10 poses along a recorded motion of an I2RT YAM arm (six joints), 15 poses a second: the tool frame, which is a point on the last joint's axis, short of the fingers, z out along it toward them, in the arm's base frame.
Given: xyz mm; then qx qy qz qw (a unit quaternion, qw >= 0).
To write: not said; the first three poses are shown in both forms.
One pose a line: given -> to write
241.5 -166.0 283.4 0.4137 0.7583 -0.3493 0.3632 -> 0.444 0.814 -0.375 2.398 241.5 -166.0 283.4
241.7 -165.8 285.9 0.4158 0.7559 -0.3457 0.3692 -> 0.447 0.813 -0.372 2.385 241.7 -165.8 285.9
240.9 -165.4 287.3 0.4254 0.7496 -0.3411 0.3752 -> 0.459 0.809 -0.368 2.372 240.9 -165.4 287.3
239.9 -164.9 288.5 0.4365 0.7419 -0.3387 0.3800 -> 0.472 0.802 -0.366 2.362 239.9 -164.9 288.5
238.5 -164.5 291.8 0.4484 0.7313 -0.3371 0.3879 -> 0.487 0.793 -0.366 2.345 238.5 -164.5 291.8
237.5 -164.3 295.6 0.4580 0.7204 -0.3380 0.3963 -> 0.499 0.785 -0.368 2.327 237.5 -164.3 295.6
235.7 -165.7 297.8 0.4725 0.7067 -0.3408 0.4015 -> 0.516 0.772 -0.372 2.315 235.7 -165.7 297.8
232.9 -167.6 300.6 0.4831 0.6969 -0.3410 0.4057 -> 0.529 0.762 -0.373 2.306 232.9 -167.6 300.6
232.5 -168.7 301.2 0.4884 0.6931 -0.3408 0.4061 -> 0.534 0.758 -0.373 2.305 232.5 -168.7 301.2
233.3 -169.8 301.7 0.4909 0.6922 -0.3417 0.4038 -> 0.537 0.757 -0.374 2.310 233.3 -169.8 301.7
